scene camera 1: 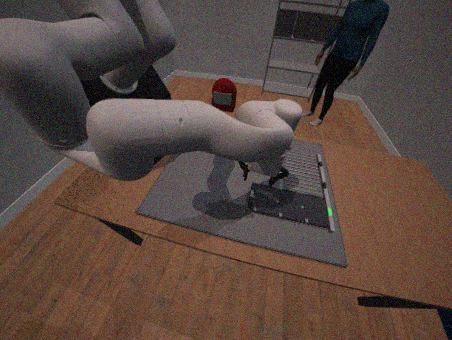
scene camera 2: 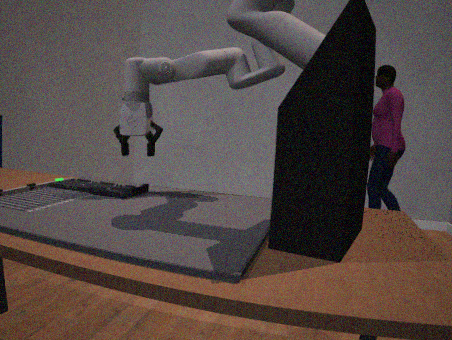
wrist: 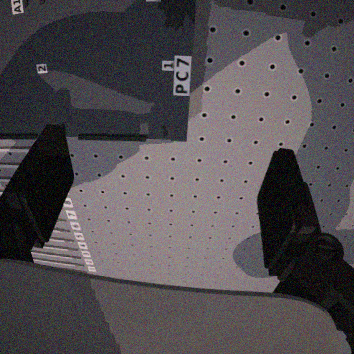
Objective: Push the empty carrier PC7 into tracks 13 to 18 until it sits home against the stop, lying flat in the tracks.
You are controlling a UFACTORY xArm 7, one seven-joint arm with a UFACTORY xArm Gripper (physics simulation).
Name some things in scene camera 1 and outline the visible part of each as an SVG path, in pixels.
My gripper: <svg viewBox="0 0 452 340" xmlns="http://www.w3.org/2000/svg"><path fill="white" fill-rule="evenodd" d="M286 151L280 156L258 162L249 162L247 165L245 164L246 162L238 161L244 172L244 180L246 180L249 171L270 176L269 187L271 188L275 181L289 175L289 171L282 166Z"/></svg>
A carrier PC7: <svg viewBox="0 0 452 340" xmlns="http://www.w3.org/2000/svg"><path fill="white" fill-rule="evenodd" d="M252 183L248 208L251 208L250 211L330 229L325 198Z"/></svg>
